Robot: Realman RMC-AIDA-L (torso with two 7-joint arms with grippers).
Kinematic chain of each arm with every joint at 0, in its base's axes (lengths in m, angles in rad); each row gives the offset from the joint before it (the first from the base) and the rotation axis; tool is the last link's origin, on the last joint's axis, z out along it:
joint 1: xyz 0 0 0.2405 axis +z
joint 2: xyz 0 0 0 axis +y
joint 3: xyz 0 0 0.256 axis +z
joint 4: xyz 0 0 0 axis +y
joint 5: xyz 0 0 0.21 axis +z
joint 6: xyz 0 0 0 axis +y
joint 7: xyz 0 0 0.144 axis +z
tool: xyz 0 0 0
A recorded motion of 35 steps. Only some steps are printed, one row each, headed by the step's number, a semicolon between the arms.
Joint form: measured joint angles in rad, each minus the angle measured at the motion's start. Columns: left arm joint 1, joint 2, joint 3, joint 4, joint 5, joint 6, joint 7; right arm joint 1, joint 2, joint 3, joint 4, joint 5, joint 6, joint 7.
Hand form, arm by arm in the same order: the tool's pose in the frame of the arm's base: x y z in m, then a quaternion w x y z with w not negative. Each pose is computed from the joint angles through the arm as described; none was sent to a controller.
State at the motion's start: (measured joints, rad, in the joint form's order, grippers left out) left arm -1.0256 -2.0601 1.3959 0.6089 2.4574 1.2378 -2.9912; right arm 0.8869 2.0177 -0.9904 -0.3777 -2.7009 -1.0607 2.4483
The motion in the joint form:
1: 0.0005 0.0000 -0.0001 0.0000 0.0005 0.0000 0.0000; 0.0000 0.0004 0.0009 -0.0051 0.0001 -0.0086 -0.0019
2: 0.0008 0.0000 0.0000 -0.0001 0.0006 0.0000 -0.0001; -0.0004 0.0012 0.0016 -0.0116 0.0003 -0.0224 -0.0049
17: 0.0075 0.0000 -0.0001 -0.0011 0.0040 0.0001 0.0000; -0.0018 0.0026 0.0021 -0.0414 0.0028 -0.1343 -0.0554
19: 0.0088 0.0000 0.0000 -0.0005 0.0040 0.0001 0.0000; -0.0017 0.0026 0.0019 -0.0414 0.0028 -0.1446 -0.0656
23: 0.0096 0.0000 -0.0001 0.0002 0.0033 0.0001 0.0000; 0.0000 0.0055 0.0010 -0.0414 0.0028 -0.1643 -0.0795
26: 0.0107 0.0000 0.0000 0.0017 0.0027 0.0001 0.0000; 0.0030 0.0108 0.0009 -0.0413 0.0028 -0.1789 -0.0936
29: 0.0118 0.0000 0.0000 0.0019 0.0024 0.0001 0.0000; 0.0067 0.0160 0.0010 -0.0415 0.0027 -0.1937 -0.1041
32: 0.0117 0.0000 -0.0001 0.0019 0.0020 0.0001 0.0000; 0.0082 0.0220 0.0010 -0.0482 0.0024 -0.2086 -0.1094
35: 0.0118 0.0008 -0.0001 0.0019 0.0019 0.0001 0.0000; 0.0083 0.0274 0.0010 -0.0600 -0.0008 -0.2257 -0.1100
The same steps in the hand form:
1: -0.1597 0.4067 -0.0727 0.15922 -0.80865 -0.54664 0.14802; 0.2833 0.3922 -0.0421 0.18559 -0.83243 0.49616 -0.16261
2: -0.1599 0.4066 -0.0727 0.15923 -0.80853 -0.54679 0.14814; 0.2820 0.3914 -0.0420 0.18090 -0.83383 0.49528 -0.16339
17: -0.1633 0.4055 -0.0726 0.15961 -0.80649 -0.54914 0.15013; 0.2751 0.3815 -0.0415 0.13455 -0.84838 0.48023 -0.17756
19: -0.1637 0.4054 -0.0726 0.15960 -0.80628 -0.54946 0.15010; 0.2748 0.3801 -0.0417 0.12885 -0.85065 0.47693 -0.17981
23: -0.1637 0.4053 -0.0725 0.15942 -0.80621 -0.54973 0.14967; 0.2732 0.3771 -0.0434 0.11712 -0.85427 0.47205 -0.18349
26: -0.1637 0.4053 -0.0725 0.15936 -0.80626 -0.54982 0.14915; 0.2707 0.3747 -0.0461 0.10668 -0.85843 0.46606 -0.18574
29: -0.1641 0.4051 -0.0725 0.15921 -0.80600 -0.55026 0.14908; 0.2680 0.3724 -0.0486 0.09670 -0.86182 0.46121 -0.18762
32: -0.1640 0.4051 -0.0725 0.15909 -0.80602 -0.55032 0.14889; 0.2650 0.3708 -0.0506 0.08896 -0.86437 0.45769 -0.18831
35: -0.1642 0.4053 -0.0722 0.15944 -0.80591 -0.55040 0.14885; 0.2623 0.3695 -0.0515 0.08297 -0.86597 0.45522 -0.18971

